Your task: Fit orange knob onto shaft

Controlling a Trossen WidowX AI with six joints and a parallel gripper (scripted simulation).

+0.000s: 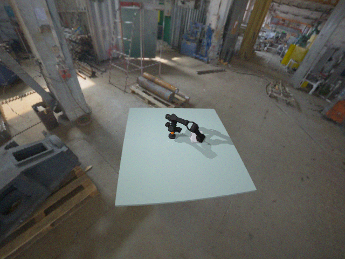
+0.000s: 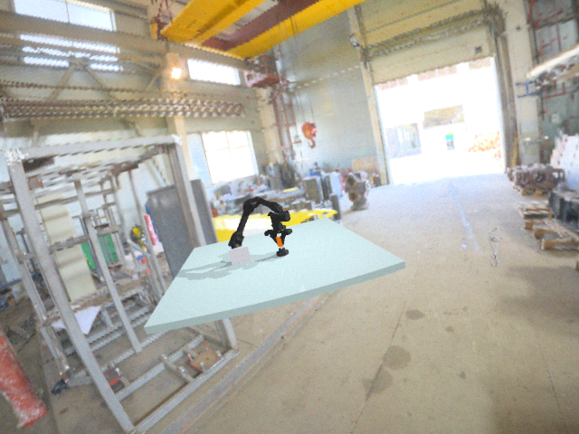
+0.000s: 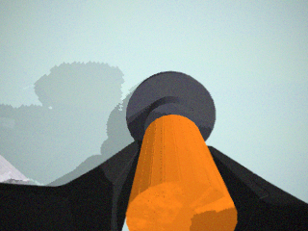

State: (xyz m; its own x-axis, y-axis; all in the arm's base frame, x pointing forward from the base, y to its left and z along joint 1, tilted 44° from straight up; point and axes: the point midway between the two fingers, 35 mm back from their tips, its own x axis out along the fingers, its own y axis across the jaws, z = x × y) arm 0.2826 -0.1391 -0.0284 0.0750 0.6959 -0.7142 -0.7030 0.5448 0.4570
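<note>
Now: the orange knob 3 cm above my gripper tip. From my gripper tip the other things lie so: dark round pedestal (4 cm below).
</note>
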